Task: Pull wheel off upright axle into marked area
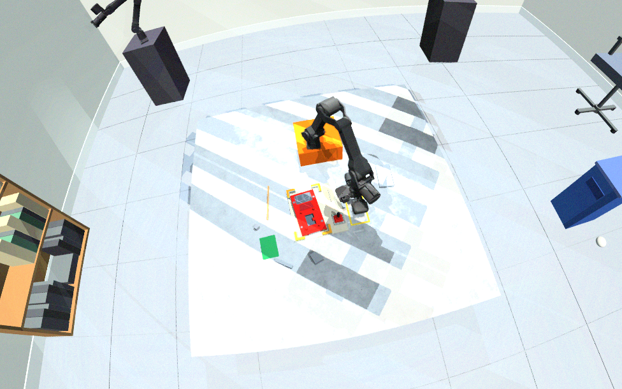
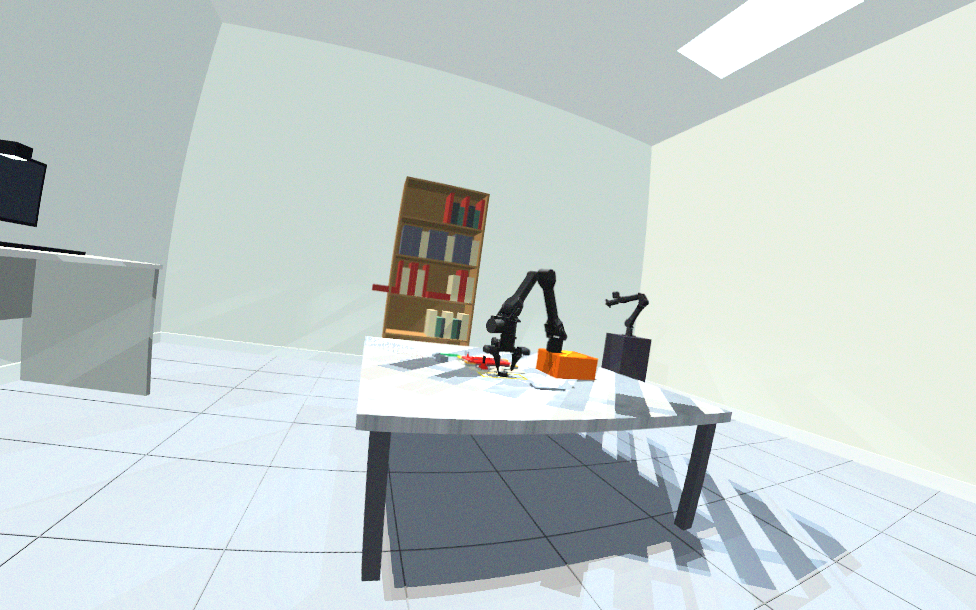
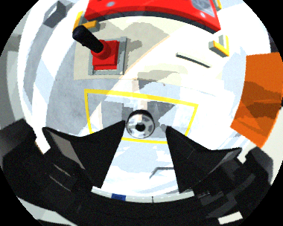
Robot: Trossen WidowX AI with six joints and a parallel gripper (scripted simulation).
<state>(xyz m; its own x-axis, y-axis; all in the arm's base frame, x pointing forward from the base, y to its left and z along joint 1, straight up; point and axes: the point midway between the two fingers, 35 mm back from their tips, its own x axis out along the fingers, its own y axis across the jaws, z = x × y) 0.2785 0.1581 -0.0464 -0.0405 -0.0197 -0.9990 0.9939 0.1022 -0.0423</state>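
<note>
My gripper tip is 1 cm short of the dark wheel and 1 cm above it. The rest, counted from my gripper tip: thin stick (39 cm to the right, 4 cm behind, 2 cm below); green card (38 cm to the right, 17 cm ahead, 2 cm below).
</note>
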